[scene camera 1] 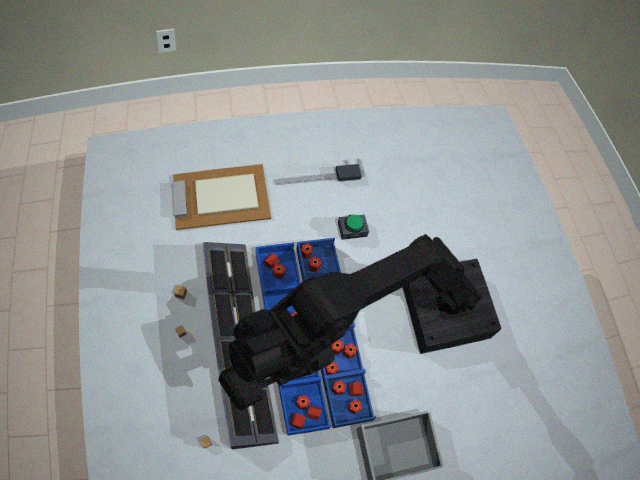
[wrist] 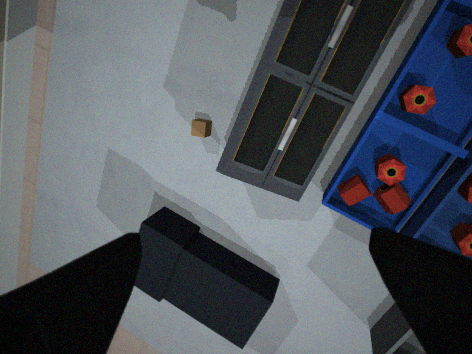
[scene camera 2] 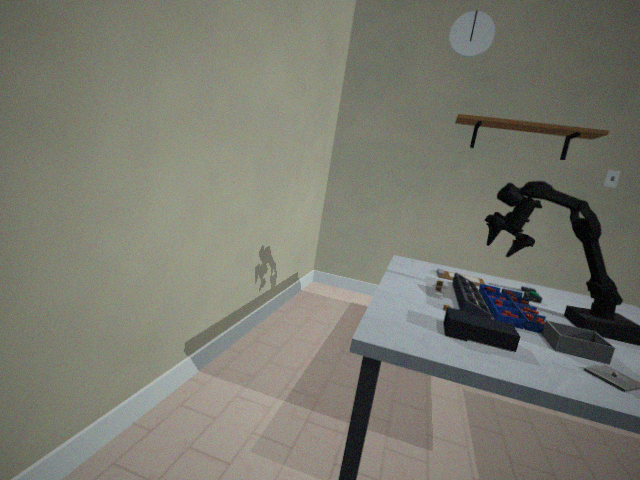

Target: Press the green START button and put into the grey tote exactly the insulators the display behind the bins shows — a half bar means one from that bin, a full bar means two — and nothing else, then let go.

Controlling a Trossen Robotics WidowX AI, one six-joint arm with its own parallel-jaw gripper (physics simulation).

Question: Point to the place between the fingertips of my gripper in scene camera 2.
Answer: At 497, 251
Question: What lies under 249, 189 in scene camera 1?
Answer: A brown board with pad.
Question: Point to a display panel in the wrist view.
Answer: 225, 166
